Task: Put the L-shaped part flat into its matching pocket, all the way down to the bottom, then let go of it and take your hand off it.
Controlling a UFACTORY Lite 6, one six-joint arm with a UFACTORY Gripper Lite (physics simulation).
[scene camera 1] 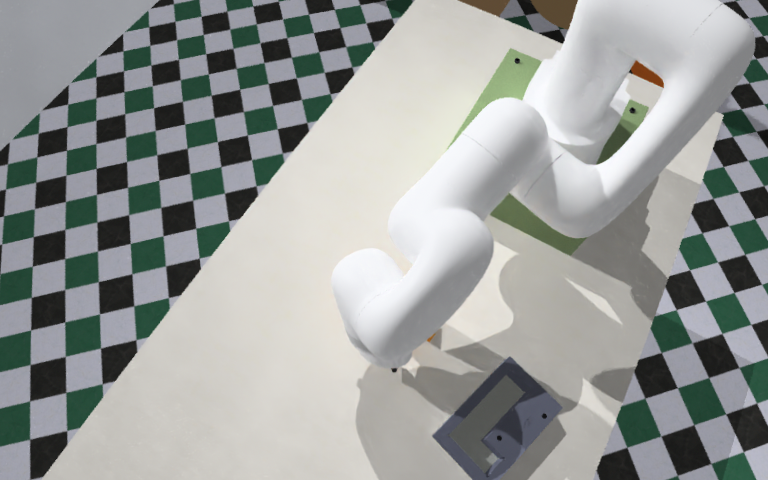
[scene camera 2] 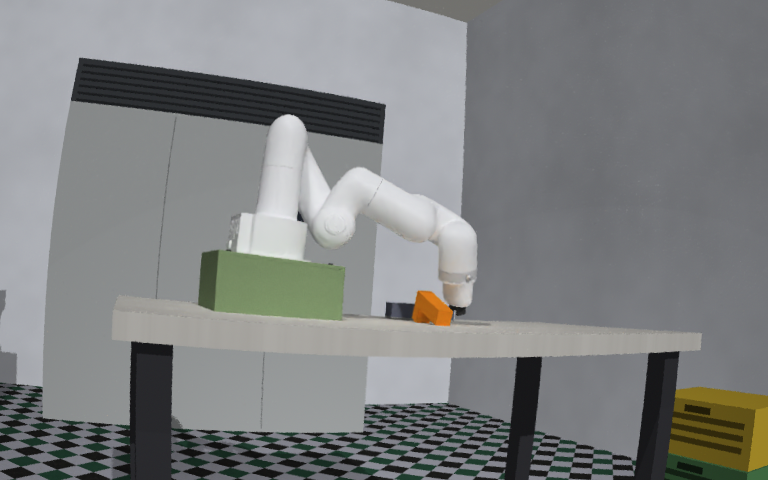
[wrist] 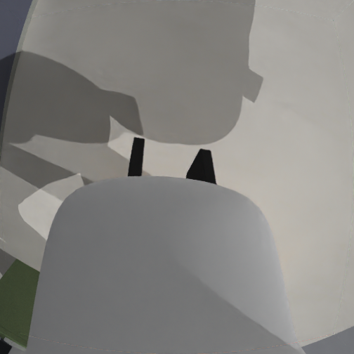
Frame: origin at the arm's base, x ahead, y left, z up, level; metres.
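Seen in the pictures: end effector, tool point: [scene camera 2: 457,308]; arm's base, origin of the base link: [scene camera 1: 555,137] [scene camera 2: 270,259].
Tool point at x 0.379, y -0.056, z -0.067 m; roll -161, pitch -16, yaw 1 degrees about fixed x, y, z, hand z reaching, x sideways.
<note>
Pixels of each thing's middle, then the offset from my tool point to it. "spot": a spot on its surface instead.
- orange L-shaped part, body centre: [scene camera 1: 398,306] [scene camera 2: 431,314] dx -0.072, dy -0.025, dz -0.015 m
- slate-grey fixture, body centre: [scene camera 1: 496,422] [scene camera 2: 419,312] dx -0.003, dy +0.159, dz -0.015 m
- L-shaped pocket, surface spot: [scene camera 1: 484,413] spot: dx -0.007, dy +0.143, dz -0.029 m
- solid corner piece, surface spot: [scene camera 1: 523,418] spot: dx -0.021, dy +0.184, dz +0.003 m
The orange L-shaped part [scene camera 1: 431,337] [scene camera 2: 433,308] is on the table in front of the fixture, slanted in scene camera 2 and almost wholly hidden under the arm in scene camera 1. It does not show in the wrist view. The slate-grey fixture [scene camera 1: 467,408] [scene camera 2: 399,310] has an L-shaped pocket [scene camera 1: 484,413] with its floor in sight. My gripper [scene camera 1: 394,370] [scene camera 2: 456,316] [wrist: 171,146] is low, close to the table and beside the part. Its two black fingers stand apart, with table showing between their tips. Whether they touch the part is hidden.
The green base block [scene camera 1: 532,226] [scene camera 2: 277,288] [wrist: 20,295] carries the arm. The pale table [scene camera 1: 226,339] [scene camera 2: 566,342] ends at a long edge left of the arm in scene camera 1. The fixture has raised walls and a solid corner piece [scene camera 1: 523,418] with dark dots.
</note>
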